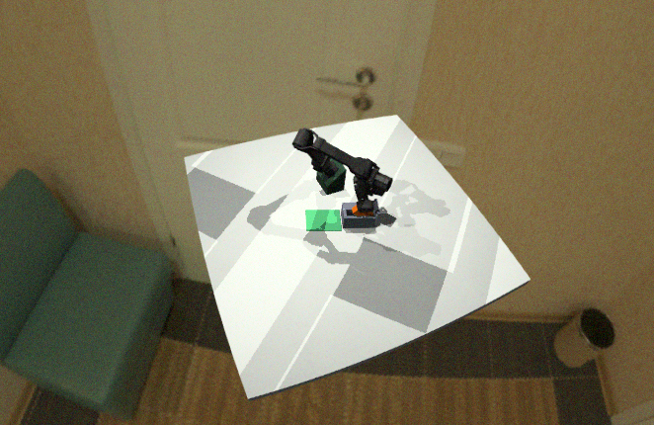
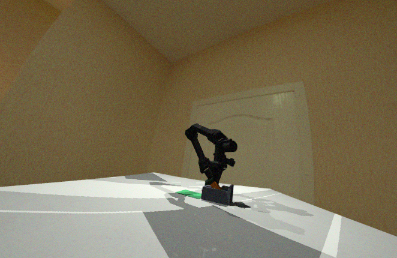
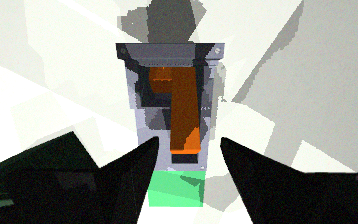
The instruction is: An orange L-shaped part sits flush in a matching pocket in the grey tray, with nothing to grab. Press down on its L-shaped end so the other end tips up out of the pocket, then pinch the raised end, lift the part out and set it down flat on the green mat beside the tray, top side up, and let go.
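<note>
The orange L-shaped part is 1 cm behind my gripper tip, 4 cm to the left of it and 6 cm below it. From my gripper tip the other things lie so: grey tray 1 cm behind, 1 cm to the left, 11 cm below; green mat 7 cm behind, 13 cm to the right, 12 cm below.
</note>
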